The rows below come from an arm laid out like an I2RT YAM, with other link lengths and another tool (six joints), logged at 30 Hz.
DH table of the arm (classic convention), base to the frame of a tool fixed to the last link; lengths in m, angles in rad. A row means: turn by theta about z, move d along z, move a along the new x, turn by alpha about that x. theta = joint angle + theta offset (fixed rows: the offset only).
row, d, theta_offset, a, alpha
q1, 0.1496, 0, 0.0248, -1.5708
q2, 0, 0, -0.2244, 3.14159
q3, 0, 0.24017, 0.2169, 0
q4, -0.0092, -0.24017, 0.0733, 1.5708
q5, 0.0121, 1.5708, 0, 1.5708
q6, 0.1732, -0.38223, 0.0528, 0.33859
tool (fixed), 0.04, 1.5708, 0, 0
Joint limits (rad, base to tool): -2.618..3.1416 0..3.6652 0..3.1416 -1.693..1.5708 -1.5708..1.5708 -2.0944..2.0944
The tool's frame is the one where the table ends.
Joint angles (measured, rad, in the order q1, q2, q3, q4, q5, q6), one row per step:
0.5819 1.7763 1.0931 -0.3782 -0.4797 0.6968
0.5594 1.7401 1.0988 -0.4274 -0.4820 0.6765
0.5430 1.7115 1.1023 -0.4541 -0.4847 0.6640
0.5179 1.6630 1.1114 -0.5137 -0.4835 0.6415
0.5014 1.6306 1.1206 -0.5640 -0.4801 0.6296
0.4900 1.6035 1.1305 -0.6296 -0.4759 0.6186
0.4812 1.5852 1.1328 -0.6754 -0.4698 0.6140
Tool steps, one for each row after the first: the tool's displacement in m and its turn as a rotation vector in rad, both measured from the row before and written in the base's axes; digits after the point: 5 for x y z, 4 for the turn. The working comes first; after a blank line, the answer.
Tool pose at each row, in the base's axes (x y z in m, rotation vector in rad; the steps are taken from these numbers as rounded here):
0.29539 0.26419 0.01935 -0.3473 2.3928 0.9137
0.29661 0.25508 0.02885 -0.3441 2.3901 0.9038
0.29893 0.24971 0.03740 -0.3404 2.3781 0.9011
0.29999 0.23890 0.05072 -0.3370 2.3688 0.8869
0.29876 0.23028 0.05898 -0.3301 2.3719 0.8724
0.29222 0.22097 0.06364 -0.3256 2.3965 0.8548
0.28645 0.21291 0.06503 -0.3167 2.4205 0.8370

0.00122 -0.00911 0.00950 -0.0045 -0.0054 -0.0057
0.00232 -0.00537 0.00855 0.0033 -0.0110 -0.0054
0.00106 -0.01081 0.01332 -0.0049 -0.0127 -0.0083
-0.00123 -0.00862 0.00826 -0.0086 -0.0012 -0.0089
-0.00654 -0.00931 0.00466 -0.0184 0.0168 -0.0047
-0.00577 -0.00806 0.00139 -0.0173 0.0170 -0.0078

